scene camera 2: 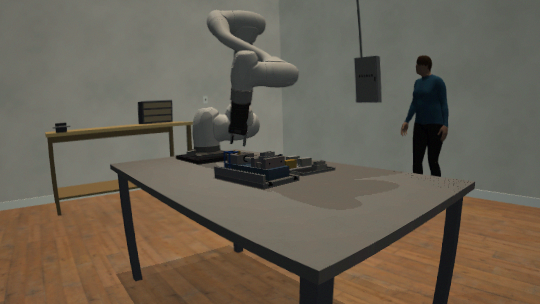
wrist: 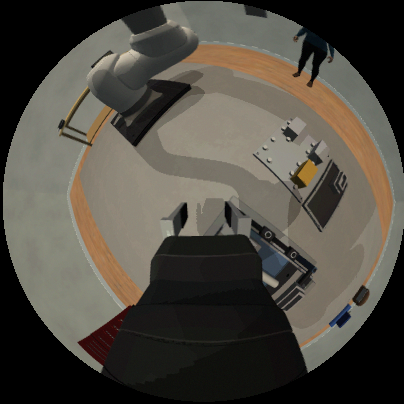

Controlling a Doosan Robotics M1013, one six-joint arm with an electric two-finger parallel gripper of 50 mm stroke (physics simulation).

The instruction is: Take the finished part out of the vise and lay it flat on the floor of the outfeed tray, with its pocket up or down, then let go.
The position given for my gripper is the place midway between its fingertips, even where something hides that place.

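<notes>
My gripper [wrist: 205, 209] is there for me to see, and so is a grey plate [wrist: 284, 154].
</notes>
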